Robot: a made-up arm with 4 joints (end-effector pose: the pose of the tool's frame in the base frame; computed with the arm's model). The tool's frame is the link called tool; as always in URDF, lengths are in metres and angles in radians.
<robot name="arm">
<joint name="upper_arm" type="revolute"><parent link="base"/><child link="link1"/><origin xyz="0 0 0.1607" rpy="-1.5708 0 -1.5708"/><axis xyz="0 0 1"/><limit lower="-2.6" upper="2.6" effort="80" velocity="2.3"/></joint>
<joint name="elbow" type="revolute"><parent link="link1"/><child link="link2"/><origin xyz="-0.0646 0.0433 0.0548" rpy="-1.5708 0 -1.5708"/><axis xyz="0 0 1"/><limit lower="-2.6" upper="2.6" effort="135" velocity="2.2"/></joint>
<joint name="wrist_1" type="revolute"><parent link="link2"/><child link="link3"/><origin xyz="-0.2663 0.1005 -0.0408" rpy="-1.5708 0 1.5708"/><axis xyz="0 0 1"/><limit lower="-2.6" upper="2.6" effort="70" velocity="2.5"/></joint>
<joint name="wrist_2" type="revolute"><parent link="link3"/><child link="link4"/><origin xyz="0.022 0.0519 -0.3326" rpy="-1.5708 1.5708 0"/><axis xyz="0 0 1"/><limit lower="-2.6" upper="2.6" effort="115" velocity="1.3"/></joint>
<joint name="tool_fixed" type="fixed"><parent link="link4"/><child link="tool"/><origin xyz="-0.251 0.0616 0.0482" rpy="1.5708 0 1.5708"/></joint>
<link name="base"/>
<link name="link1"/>
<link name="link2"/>
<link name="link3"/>
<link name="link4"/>
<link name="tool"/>
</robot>
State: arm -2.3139 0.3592 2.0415 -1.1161
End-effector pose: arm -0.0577 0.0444 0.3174 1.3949 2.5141 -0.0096
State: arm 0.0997 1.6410 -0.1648 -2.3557
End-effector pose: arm -0.2313 0.2284 0.1134 -0.0205 2.2861 -0.0800
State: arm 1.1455 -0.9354 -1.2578 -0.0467
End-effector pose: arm -0.1981 0.0820 0.3266 1.5456 0.0271 1.5346
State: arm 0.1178 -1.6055 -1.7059 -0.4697
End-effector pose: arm -0.0671 0.2143 0.3678 1.6340 0.7943 0.9682
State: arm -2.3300 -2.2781 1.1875 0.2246
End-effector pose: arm -0.0819 -0.0427 -0.0185 1.1159 -0.1162 2.1825
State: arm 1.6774 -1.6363 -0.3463 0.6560
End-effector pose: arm -0.0984 -0.2360 0.2930 0.9895 1.3531 2.1376
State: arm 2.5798 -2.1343 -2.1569 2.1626
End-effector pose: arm 0.2060 0.1946 0.1499 0.7614 2.2309 -1.8916
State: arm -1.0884 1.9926 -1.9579 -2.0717
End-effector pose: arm -0.0598 -0.2295 -0.2120 -0.4390 -0.0054 -2.7128
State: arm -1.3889 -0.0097 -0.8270 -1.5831
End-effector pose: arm 0.0364 0.1481 -0.1589 -0.4335 -0.7146 1.4158
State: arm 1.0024 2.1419 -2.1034 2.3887
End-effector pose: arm -0.0842 0.0962 -0.0799 -0.7610 0.6999 -1.0000
